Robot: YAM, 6 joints.
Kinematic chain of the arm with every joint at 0, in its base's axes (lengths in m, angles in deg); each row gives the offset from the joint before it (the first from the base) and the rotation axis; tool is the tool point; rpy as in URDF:
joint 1: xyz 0 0 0.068 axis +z
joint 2: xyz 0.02 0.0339 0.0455 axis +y
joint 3: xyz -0.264 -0.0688 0 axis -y
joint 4: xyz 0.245 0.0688 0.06 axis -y
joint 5: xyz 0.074 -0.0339 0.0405 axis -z
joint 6: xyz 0.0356 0 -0.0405 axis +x
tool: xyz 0 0 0 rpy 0 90 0
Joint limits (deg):
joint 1: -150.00..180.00
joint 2: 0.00..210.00
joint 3: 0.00..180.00
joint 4: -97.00..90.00
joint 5: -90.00..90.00
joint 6: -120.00..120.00
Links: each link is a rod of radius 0.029 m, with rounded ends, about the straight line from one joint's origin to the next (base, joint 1, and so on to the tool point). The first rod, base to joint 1, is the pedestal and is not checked.
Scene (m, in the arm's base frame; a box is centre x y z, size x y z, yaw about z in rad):
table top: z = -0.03
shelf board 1: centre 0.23 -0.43 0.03 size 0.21 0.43 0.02 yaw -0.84
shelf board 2: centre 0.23 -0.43 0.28 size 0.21 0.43 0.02 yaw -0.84
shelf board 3: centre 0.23 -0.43 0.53 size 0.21 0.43 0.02 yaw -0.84
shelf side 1: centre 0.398 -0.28 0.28 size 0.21 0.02 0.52 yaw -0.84
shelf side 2: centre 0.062 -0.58 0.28 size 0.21 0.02 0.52 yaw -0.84
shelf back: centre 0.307 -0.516 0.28 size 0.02 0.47 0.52 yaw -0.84
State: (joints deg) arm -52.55 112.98 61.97 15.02 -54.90 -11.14
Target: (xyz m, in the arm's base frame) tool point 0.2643 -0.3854 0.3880
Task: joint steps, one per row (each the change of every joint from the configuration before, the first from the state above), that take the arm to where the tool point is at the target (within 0.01 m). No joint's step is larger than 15 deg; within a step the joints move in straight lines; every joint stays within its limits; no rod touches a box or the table.
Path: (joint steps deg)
1: -1.33 -12.79 -14.01 -4.69 -2.71 0.00
2: -1.34 -12.79 -14.00 -4.69 -2.71 0.00
3: -5.99 -9.21 13.25 2.98 2.10 0.00
4: -6.00 -9.20 13.26 2.97 2.09 0.00
5: 2.79 14.35 13.36 3.88 2.46 0.00
6: 2.79 14.35 13.36 3.88 2.45 0.00
7: 2.79 14.35 13.36 3.87 2.46 0.00

